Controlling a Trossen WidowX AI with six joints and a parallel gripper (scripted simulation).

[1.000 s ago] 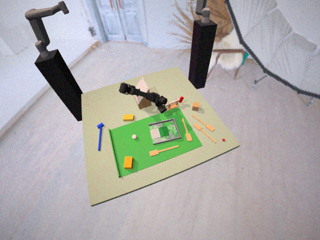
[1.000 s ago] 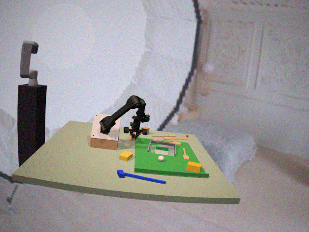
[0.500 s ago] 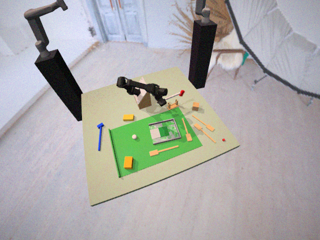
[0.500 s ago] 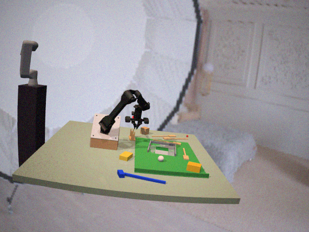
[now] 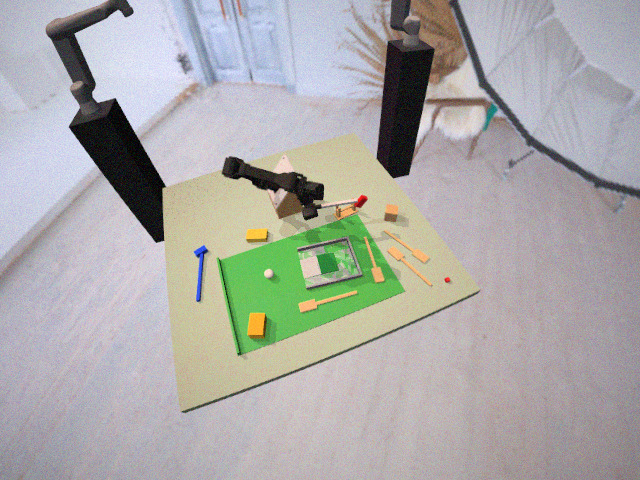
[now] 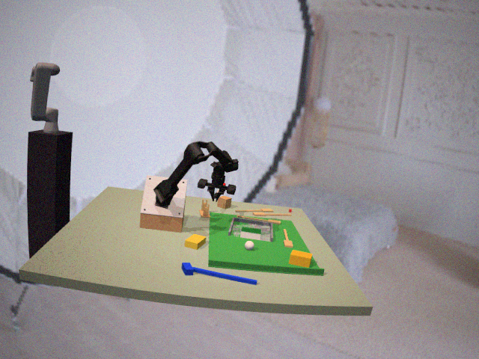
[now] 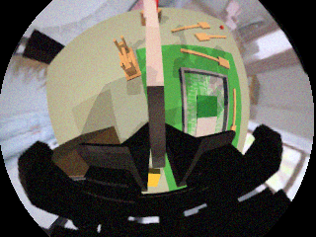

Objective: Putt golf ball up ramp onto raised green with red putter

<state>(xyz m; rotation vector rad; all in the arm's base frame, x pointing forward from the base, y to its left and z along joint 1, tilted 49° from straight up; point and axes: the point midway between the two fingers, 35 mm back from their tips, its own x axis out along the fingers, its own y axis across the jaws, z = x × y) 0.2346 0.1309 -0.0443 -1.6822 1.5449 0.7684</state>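
Right now my gripper tip is 1 cm short of the red putter, 11 cm to the right of it and 2 cm below it. Also, from my gripper tip: small wooden stand (6 cm behind, 18 cm to the left, 10 cm below); then green mat (24 cm ahead, 10 cm to the right, 13 cm below); then white golf ball (20 cm ahead, 26 cm to the right, 11 cm below).
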